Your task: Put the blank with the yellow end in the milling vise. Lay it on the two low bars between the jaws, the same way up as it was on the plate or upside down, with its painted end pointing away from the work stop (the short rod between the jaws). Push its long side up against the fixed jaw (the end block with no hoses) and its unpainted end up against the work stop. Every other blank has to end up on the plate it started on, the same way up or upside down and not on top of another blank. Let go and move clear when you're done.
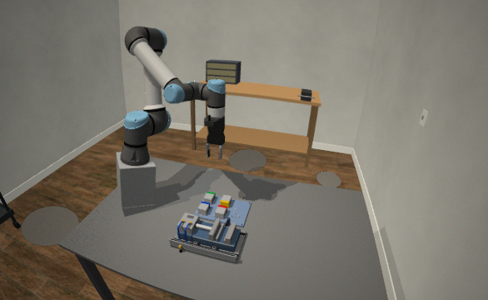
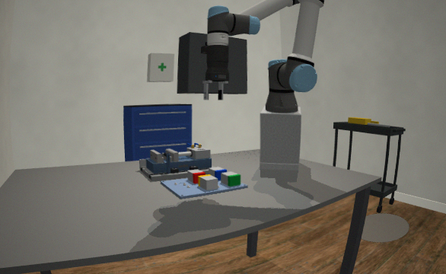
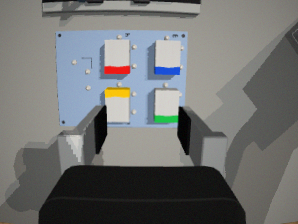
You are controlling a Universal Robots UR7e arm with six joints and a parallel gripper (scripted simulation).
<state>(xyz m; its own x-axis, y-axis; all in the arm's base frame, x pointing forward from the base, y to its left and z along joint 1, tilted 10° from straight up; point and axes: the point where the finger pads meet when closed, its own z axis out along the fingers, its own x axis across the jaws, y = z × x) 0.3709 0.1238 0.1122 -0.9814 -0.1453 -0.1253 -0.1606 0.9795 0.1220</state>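
Right now the yellow-ended blank is 4 cm ahead of my hand, 5 cm to the left of it and 29 cm below it. Round my hand: green-ended blank 5 cm behind, 4 cm to the left, 29 cm below; then red-ended blank 5 cm ahead, 4 cm to the right, 29 cm below; then blue-ended blank 4 cm behind, 5 cm to the right, 29 cm below.
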